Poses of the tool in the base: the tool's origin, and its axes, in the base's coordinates. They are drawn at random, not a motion.
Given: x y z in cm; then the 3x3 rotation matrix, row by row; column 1 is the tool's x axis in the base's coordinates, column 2 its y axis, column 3 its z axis. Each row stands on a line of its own.
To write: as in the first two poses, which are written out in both.
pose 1, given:
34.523, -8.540, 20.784
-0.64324, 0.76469, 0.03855
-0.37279, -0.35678, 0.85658
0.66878, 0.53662, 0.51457
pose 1, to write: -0.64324, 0.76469, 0.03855, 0.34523; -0.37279, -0.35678, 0.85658, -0.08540; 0.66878, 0.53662, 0.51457, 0.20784; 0, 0, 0, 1
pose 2, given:
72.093, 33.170, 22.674
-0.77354, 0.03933, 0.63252
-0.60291, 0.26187, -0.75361
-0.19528, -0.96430, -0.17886
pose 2, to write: -0.77354, 0.03933, 0.63252, 0.72093; -0.60291, 0.26187, -0.75361, 0.33170; -0.19528, -0.96430, -0.17886, 0.22674; 0, 0, 0, 1
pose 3, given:
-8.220, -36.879, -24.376
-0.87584, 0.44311, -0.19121
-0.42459, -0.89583, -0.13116
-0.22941, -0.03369, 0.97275
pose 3, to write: -0.87584, 0.44311, -0.19121, -0.08220; -0.42459, -0.89583, -0.13116, -0.36879; -0.22941, -0.03369, 0.97275, -0.24376; 0, 0, 0, 1
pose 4, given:
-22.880, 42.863, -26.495
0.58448, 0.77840, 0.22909
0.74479, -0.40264, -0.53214
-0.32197, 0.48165, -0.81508
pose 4, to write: 0.58448, 0.77840, 0.22909, -0.22880; 0.74479, -0.40264, -0.53214, 0.42863; -0.32197, 0.48165, -0.81508, -0.26495; 0, 0, 0, 1
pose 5, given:
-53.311, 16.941, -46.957
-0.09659, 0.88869, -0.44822
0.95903, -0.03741, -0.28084
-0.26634, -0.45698, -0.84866
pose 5, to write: -0.09659, 0.88869, -0.44822, -0.53311; 0.95903, -0.03741, -0.28084, 0.16941; -0.26634, -0.45698, -0.84866, -0.46957; 0, 0, 0, 1
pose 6, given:
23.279, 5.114, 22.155
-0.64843, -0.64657, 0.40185
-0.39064, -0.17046, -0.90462
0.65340, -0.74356, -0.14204
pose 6, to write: -0.64843, -0.64657, 0.40185, 0.23279; -0.39064, -0.17046, -0.90462, 0.05114; 0.65340, -0.74356, -0.14204, 0.22155; 0, 0, 0, 1
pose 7, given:
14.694, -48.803, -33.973
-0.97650, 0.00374, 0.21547
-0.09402, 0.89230, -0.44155
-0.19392, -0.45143, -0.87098
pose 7, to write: -0.97650, 0.00374, 0.21547, 0.14694; -0.09402, 0.89230, -0.44155, -0.48803; -0.19392, -0.45143, -0.87098, -0.33973; 0, 0, 0, 1
